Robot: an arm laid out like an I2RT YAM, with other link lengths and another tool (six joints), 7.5 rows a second.
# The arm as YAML. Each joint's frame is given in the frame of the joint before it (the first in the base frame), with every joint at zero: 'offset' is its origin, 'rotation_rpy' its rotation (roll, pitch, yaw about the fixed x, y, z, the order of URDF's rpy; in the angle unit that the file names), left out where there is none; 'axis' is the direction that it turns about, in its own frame. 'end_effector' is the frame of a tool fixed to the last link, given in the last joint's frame.
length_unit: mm
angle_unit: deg
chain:
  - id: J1
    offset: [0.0, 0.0, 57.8]
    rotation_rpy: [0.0, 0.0, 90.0]
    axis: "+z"
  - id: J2
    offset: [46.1, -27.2, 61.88]
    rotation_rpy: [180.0, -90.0, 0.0]
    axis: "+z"
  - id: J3
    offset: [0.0, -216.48, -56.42]
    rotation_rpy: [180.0, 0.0, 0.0]
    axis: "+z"
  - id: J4
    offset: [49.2, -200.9, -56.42]
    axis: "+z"
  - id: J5
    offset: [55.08, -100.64, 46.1]
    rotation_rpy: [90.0, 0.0, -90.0]
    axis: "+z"
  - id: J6
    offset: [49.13, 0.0, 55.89]
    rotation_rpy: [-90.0, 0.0, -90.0]
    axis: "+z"
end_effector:
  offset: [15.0, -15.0, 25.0]
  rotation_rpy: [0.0, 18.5, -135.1]
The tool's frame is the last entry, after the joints.
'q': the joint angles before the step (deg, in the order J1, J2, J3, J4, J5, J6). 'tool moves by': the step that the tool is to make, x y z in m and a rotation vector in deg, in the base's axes. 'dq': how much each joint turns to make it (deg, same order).
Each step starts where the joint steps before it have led.
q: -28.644, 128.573, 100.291, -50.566, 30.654, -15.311
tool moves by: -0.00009, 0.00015, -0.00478, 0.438, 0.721, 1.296
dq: 0.023, 0.483, -0.565, 0.937, -0.283, -1.442
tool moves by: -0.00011, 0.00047, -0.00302, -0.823, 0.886, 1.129
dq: 0.283, 0.064, -0.966, 1.272, 0.960, -1.225
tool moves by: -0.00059, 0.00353, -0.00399, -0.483, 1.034, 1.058
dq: 0.612, 0.001, -1.289, 0.983, 0.809, -0.721
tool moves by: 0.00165, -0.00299, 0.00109, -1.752, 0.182, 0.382
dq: 0.022, 0.000, -0.042, 1.136, 1.531, -0.809
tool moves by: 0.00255, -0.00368, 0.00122, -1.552, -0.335, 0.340
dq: -0.087, -0.003, -0.003, 1.486, 1.093, -0.830
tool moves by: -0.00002, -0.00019, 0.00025, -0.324, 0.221, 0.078
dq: 0.044, 0.002, 0.000, 0.044, 0.371, -0.152
